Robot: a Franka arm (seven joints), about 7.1 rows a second.
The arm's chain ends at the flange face. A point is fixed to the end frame.
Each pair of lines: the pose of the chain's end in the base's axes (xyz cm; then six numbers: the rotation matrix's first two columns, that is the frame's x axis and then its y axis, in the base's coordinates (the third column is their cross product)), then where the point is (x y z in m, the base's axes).
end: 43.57 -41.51 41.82 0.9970 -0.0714 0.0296 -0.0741 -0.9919 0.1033
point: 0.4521 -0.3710 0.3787
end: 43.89 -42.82 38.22 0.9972 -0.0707 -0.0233 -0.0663 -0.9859 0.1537
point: 0.4529 -0.3860 0.3398
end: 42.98 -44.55 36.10 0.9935 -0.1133 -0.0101 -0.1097 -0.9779 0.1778
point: 0.4460 -0.4051 0.3177
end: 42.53 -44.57 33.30 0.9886 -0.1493 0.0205 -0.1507 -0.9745 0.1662
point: 0.4444 -0.4056 0.2906
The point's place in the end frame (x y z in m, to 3 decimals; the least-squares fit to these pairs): 0.012 -0.049 0.035
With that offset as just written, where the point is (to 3 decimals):
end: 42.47 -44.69 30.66 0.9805 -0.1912 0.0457 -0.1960 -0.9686 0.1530
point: 0.447 -0.407 0.265
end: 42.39 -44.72 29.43 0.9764 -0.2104 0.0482 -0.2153 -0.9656 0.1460
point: 0.447 -0.408 0.253
